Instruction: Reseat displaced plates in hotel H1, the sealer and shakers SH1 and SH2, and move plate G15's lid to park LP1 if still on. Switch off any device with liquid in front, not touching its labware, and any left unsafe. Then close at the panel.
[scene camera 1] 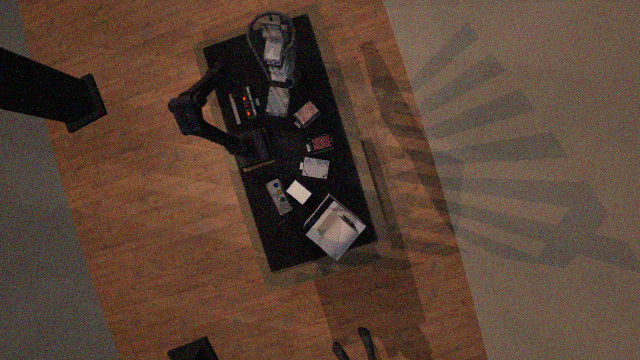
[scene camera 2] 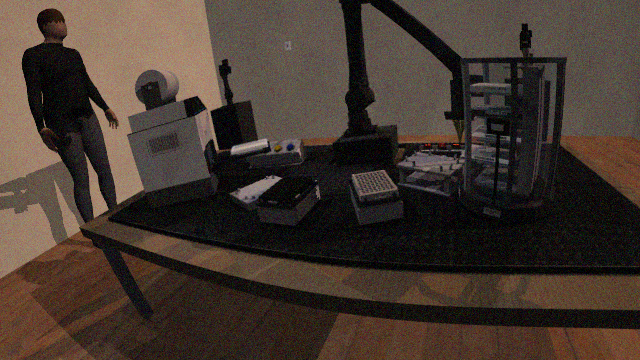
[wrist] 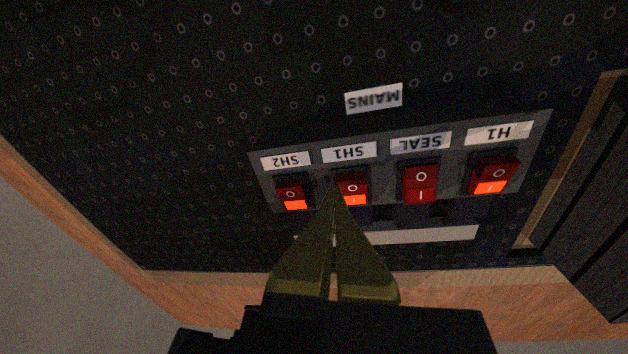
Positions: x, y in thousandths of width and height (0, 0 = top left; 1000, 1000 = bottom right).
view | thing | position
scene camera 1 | plate hotel H1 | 410, 76
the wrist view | my gripper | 533, 538
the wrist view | MAINS label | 617, 273
